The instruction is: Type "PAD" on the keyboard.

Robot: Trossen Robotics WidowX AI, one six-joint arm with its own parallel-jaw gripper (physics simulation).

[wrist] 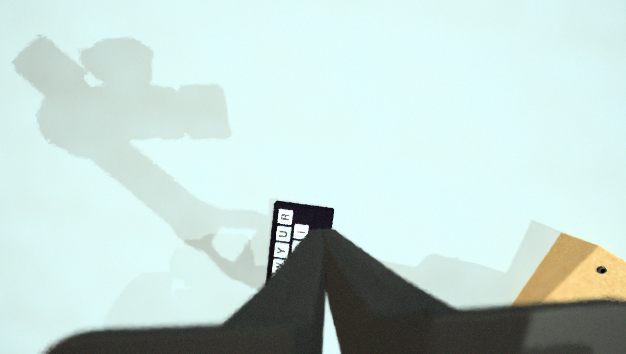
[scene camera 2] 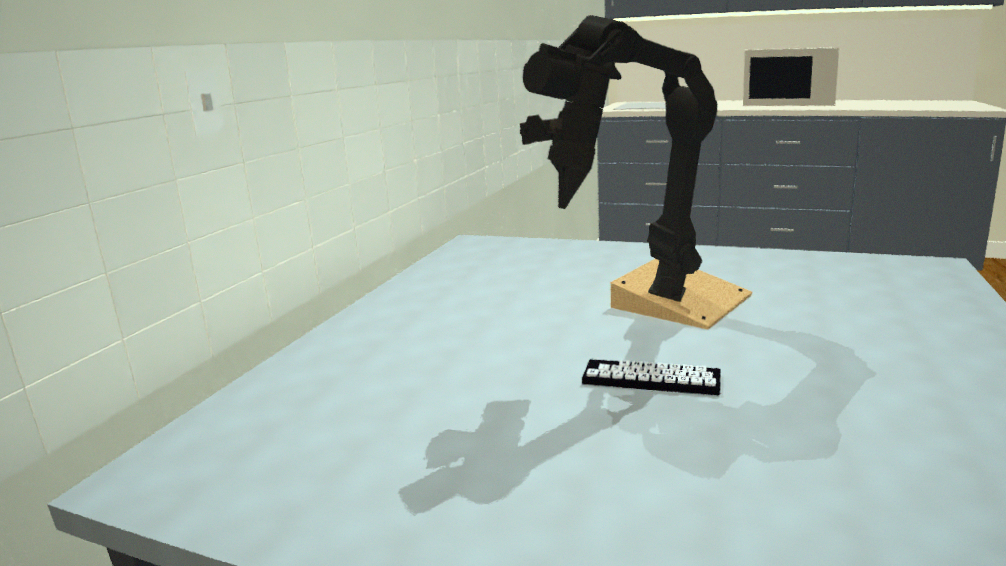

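A small black keyboard with several rows of white letter keys lies flat on the pale blue table. In the wrist view one end of it shows, with the keys R, U, Y and I readable; the fingers hide the rest. The P, A and D keys cannot be made out in either view. My gripper is shut and empty, its fingertips together and pointing down. It hangs high above the table, well clear of the keyboard.
The arm stands on a wooden wedge base behind the keyboard. The arm's shadow falls across the table and the keyboard. A tiled wall runs along the left. Grey cabinets and a microwave stand at the back.
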